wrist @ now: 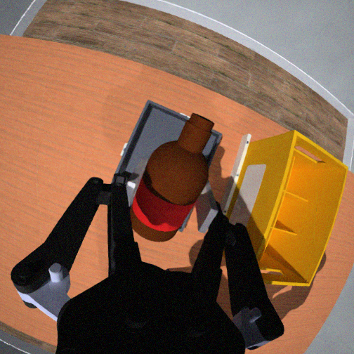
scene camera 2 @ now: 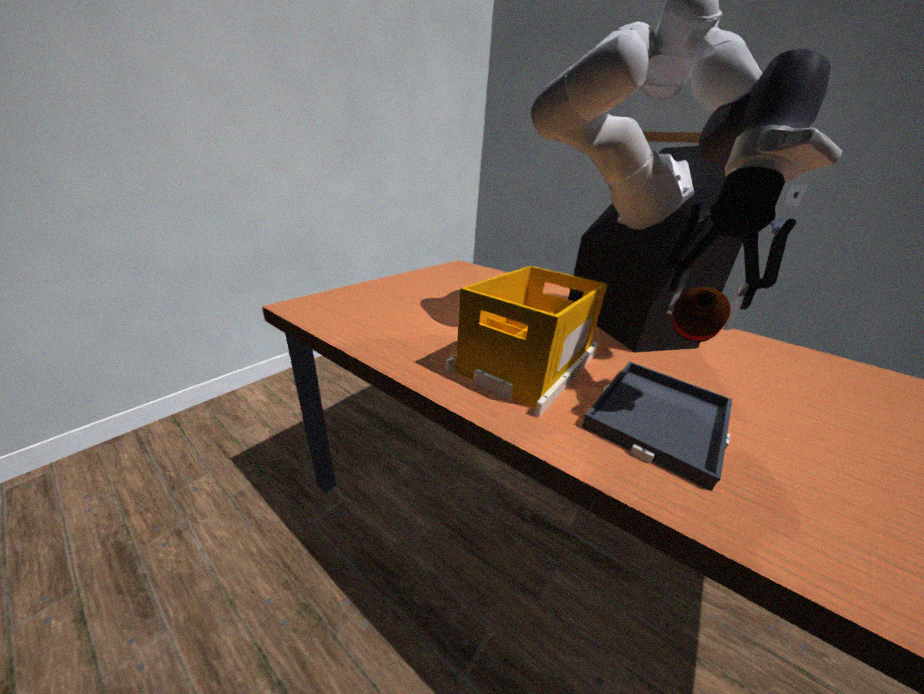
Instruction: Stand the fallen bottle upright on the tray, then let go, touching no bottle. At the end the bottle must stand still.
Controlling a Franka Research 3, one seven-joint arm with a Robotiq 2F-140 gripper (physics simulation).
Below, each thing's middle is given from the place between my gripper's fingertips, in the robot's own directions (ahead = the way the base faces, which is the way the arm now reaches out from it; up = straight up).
I see my gripper 1 cm below the brown bottle (scene camera 2: 700,313). Round my hand: white rail (scene camera 2: 543,403) (17 cm to the right, 17 cm below, 2 cm behind).
